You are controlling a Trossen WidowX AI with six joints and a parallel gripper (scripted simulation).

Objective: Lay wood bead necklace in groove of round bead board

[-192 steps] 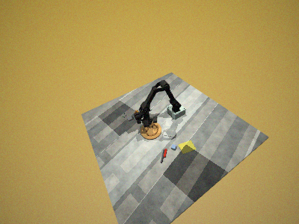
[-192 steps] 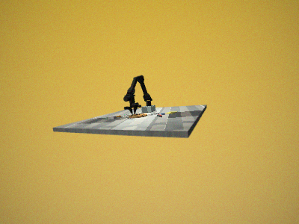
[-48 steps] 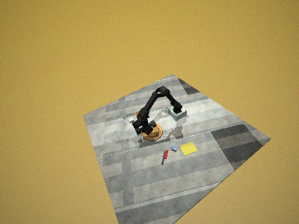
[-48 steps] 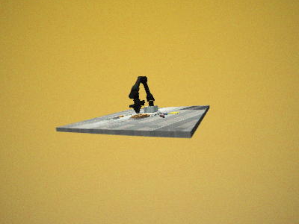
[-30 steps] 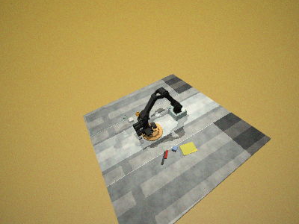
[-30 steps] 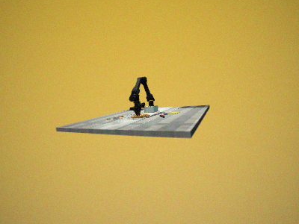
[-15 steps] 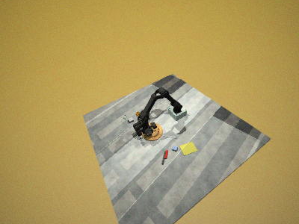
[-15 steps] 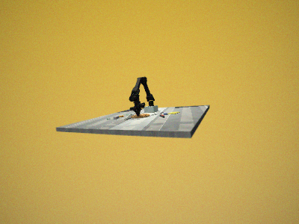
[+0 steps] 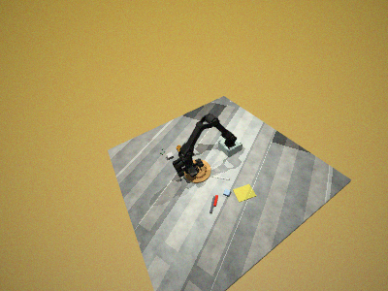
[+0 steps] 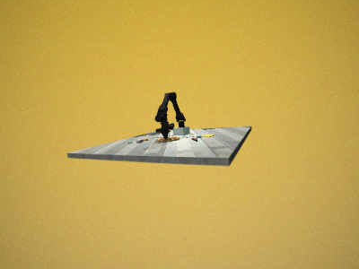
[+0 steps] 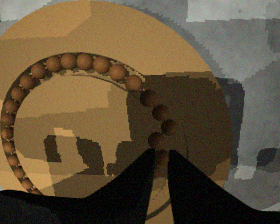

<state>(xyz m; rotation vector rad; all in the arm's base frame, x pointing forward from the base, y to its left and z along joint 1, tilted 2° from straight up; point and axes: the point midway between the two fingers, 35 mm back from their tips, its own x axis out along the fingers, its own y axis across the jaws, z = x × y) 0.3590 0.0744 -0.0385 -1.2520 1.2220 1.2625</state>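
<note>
Now: the round bead board 50 mm behind my gripper tip, 20 mm to the right of it and 10 mm below it. Round my gripper tip: thin grey stick 180 mm behind, 110 mm to the left, 10 mm below; red-handled tool 50 mm behind, 250 mm to the left, 10 mm below; grey piece 90 mm ahead, 240 mm to the right.
</note>
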